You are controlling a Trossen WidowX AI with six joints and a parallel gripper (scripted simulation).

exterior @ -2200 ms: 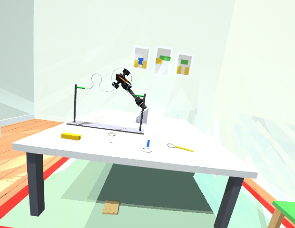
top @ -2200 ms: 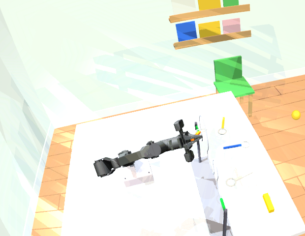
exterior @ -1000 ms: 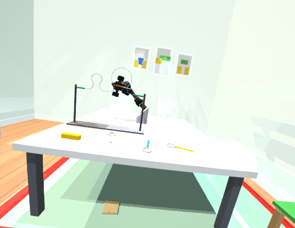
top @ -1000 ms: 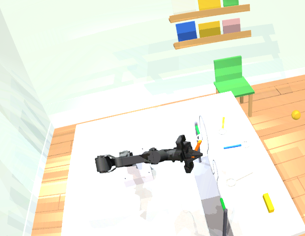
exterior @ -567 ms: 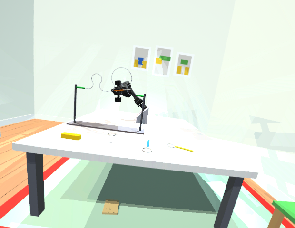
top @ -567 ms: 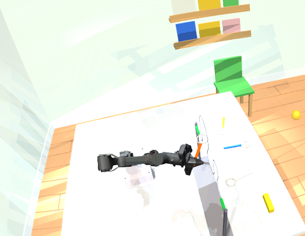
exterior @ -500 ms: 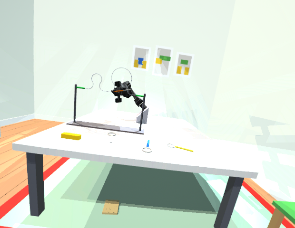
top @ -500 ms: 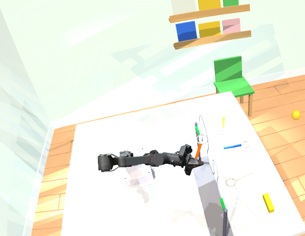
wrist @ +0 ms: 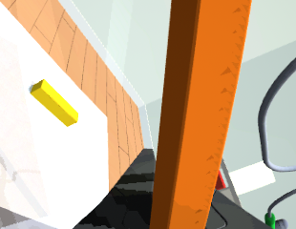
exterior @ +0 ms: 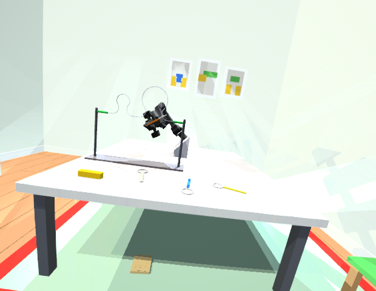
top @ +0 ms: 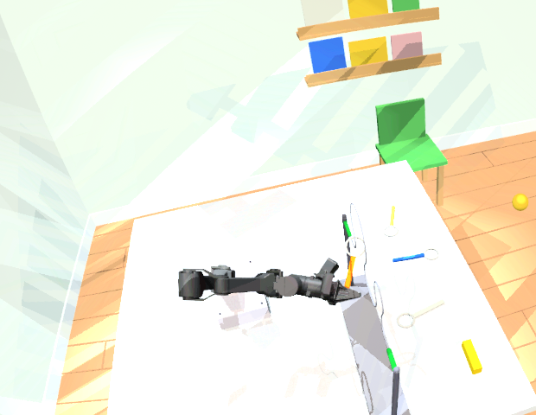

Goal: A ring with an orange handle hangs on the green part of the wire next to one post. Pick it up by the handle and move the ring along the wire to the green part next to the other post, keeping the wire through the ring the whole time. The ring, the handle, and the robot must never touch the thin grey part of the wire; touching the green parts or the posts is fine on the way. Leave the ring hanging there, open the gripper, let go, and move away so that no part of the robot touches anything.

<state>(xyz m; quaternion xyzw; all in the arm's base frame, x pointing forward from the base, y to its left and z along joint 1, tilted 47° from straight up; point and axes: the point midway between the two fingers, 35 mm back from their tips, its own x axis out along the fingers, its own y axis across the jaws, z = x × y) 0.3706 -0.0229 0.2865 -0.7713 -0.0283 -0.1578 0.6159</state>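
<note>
Now: gripper tip 1 cm past the orange-handled ring, 8 cm to the right of it and 5 cm below it. Round my gripper tip: blue-handled ring 25 cm ahead, 35 cm to the left, 25 cm below; yellow block 32 cm ahead, 12 cm to the right, 24 cm below; white-handled ring 19 cm ahead, 9 cm to the left, 25 cm below.
</note>
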